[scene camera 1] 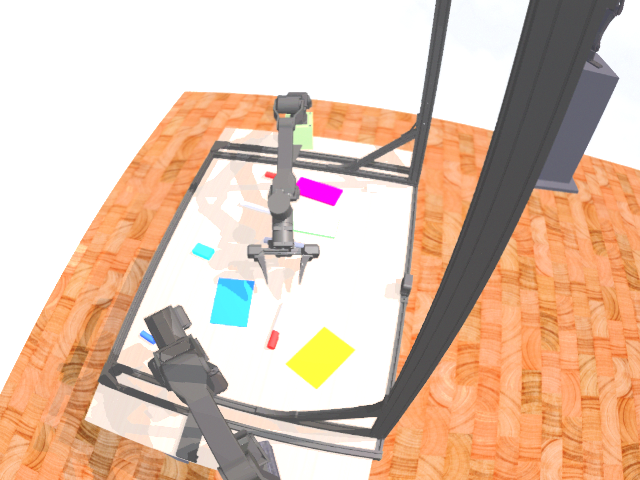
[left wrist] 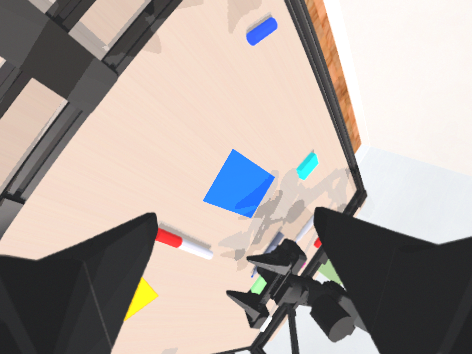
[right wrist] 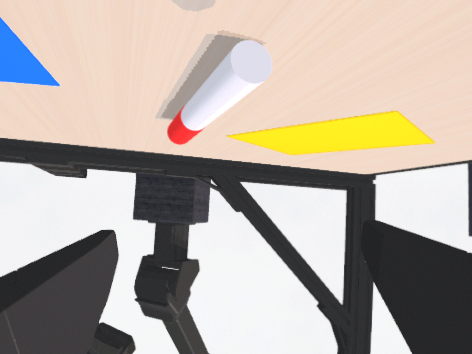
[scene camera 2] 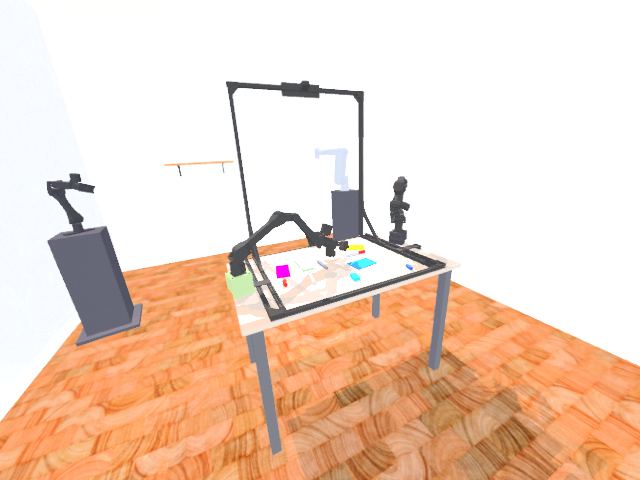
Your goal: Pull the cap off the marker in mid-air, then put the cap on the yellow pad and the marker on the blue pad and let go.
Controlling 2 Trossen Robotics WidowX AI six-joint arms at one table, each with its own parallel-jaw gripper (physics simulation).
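Places are measured from the left arm's base along level axes (x left, y back, z up), in centimetres.
Pixels of known places: left gripper, fingertip midpoint: (left wrist: 236,218) (scene camera 2: 391,221); right gripper, fingertip midpoint: (scene camera 1: 283,284) (left wrist: 236,276) (right wrist: 240,239); left arm's base at its link origin: (right wrist: 172,221) (scene camera 2: 398,230); right arm's base at its link origin: (scene camera 2: 238,273).
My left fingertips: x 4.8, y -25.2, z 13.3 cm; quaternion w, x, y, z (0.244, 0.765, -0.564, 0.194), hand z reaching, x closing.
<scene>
For each thing: its top centre in the pictures, then the offset to it from my left fingertips.
- white marker at its top centre: (right wrist: 203,122) (left wrist: 189,248) (scene camera 1: 278,323) dx -19.1, dy -12.4, dz -20.3 cm
- table with its red cap, top centre: (right wrist: 186,138) (left wrist: 169,241) (scene camera 1: 273,338) dx -16.9, dy -8.3, dz -20.2 cm
- yellow pad at its top centre: (right wrist: 329,139) (left wrist: 111,295) (scene camera 1: 320,357) (scene camera 2: 353,247) dx -27.4, dy -0.9, dz -22.0 cm
- blue pad at its top centre: (left wrist: 243,187) (scene camera 1: 232,301) (scene camera 2: 362,263) dx -8.2, dy -22.8, dz -22.0 cm
- cyan block at its top centre: (left wrist: 310,167) (scene camera 1: 202,249) dx -2.0, dy -41.7, dz -20.6 cm
- blue cylinder at its top centre: (left wrist: 266,30) (scene camera 1: 147,335) dx +17.6, dy -15.8, dz -20.0 cm
- magenta block at its top centre: (scene camera 1: 317,190) (scene camera 2: 282,270) dx -41.3, dy -57.1, dz -21.3 cm
- red piece at its top centre: (scene camera 1: 272,173) dx -28.5, dy -67.5, dz -20.0 cm
- grey pen at its top centre: (left wrist: 269,257) (scene camera 2: 321,262) dx -27.4, dy -38.1, dz -20.2 cm
The white marker (scene camera 1: 277,315) (left wrist: 197,249) (right wrist: 225,90) lies on the table with its red cap (scene camera 1: 272,339) (left wrist: 169,238) (right wrist: 183,129) on. The yellow pad (scene camera 1: 320,357) (scene camera 2: 355,247) (left wrist: 140,300) (right wrist: 340,134) lies beside the cap end. The blue pad (scene camera 1: 231,307) (scene camera 2: 363,263) (left wrist: 235,180) (right wrist: 17,60) lies on the marker's other side. My right gripper (scene camera 1: 283,283) (right wrist: 240,239) is open and empty, above the table beyond the marker's white end. My left gripper (left wrist: 236,218) is open and empty, above the table's near left part in scene camera 1, where its fingers are hidden.
A cyan block (scene camera 1: 203,251) (left wrist: 307,166) and a blue cylinder (scene camera 1: 147,337) (left wrist: 261,31) lie near the left rail. A magenta block (scene camera 1: 320,191), a red piece (scene camera 1: 270,175) and a grey pen (scene camera 2: 322,264) lie farther back. A dark frame (scene camera 1: 409,232) borders the table.
</scene>
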